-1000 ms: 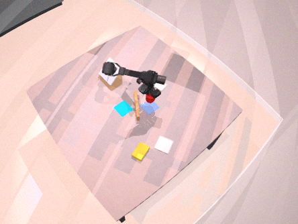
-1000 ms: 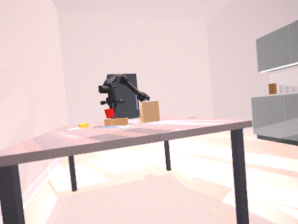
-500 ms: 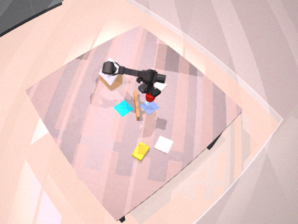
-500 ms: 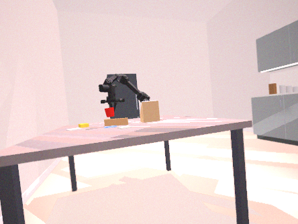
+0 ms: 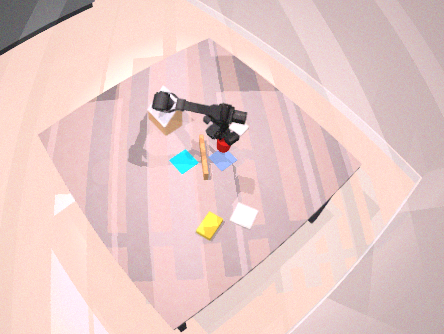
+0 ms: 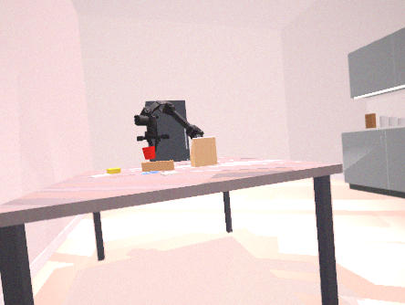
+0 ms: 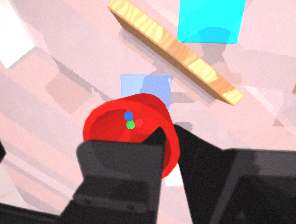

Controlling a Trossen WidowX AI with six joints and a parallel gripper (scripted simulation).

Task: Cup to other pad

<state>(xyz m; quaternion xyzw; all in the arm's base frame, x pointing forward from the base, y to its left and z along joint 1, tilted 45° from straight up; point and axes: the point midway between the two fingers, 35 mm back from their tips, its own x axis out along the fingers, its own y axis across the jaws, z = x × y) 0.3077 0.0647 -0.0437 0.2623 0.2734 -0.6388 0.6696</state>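
Right now the wooden bar is 10 mm behind my gripper tip, 80 mm to the right of it and 100 mm below it. Round my gripper tip: red cup: 30 mm ahead; yellow block: 280 mm ahead, 280 mm to the right, 110 mm below; light blue pad: 40 mm ahead, 130 mm below.
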